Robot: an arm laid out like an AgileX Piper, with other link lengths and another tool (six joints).
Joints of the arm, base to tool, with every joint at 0 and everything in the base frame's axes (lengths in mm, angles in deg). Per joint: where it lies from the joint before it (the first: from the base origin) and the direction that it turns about. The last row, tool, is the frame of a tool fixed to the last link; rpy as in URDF.
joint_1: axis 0 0 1 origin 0 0 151.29
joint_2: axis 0 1 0 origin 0 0 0
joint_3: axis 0 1 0 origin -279.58 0 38.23
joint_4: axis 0.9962 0 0.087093 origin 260.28 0 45.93
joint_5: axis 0 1 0 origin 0 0 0
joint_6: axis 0.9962 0 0.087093 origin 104.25 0 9.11
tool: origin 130.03 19 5.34 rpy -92.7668 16.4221 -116.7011
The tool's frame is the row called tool.
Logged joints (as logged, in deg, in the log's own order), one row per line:
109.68, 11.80, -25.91, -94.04, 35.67, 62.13
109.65, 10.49, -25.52, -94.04, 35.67, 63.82
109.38, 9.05, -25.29, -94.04, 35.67, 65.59
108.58, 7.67, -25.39, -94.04, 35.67, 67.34
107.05, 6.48, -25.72, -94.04, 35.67, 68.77
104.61, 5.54, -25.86, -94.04, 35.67, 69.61
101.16, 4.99, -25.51, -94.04, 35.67, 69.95
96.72, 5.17, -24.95, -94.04, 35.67, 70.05
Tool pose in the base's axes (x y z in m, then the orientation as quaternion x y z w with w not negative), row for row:
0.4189, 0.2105, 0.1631, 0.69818, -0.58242, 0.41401, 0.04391
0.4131, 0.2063, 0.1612, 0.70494, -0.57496, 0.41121, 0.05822
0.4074, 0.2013, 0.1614, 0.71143, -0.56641, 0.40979, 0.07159
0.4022, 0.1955, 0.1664, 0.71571, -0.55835, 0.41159, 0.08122
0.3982, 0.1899, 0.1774, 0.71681, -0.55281, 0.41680, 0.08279
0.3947, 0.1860, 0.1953, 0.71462, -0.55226, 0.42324, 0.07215
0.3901, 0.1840, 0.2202, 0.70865, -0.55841, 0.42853, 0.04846
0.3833, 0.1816, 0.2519, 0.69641, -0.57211, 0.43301, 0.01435
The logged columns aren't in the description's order. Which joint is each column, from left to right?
Columns, left to right: joint_2, joint_6, joint_4, joint_3, joint_1, joint_5.
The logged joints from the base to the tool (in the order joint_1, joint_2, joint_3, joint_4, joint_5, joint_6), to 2 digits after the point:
35.67, 109.68, -94.04, -25.91, 62.13, 11.80
35.67, 109.65, -94.04, -25.52, 63.82, 10.49
35.67, 109.38, -94.04, -25.29, 65.59, 9.05
35.67, 108.58, -94.04, -25.39, 67.34, 7.67
35.67, 107.05, -94.04, -25.72, 68.77, 6.48
35.67, 104.61, -94.04, -25.86, 69.61, 5.54
35.67, 101.16, -94.04, -25.51, 69.95, 4.99
35.67, 96.72, -94.04, -24.95, 70.05, 5.17

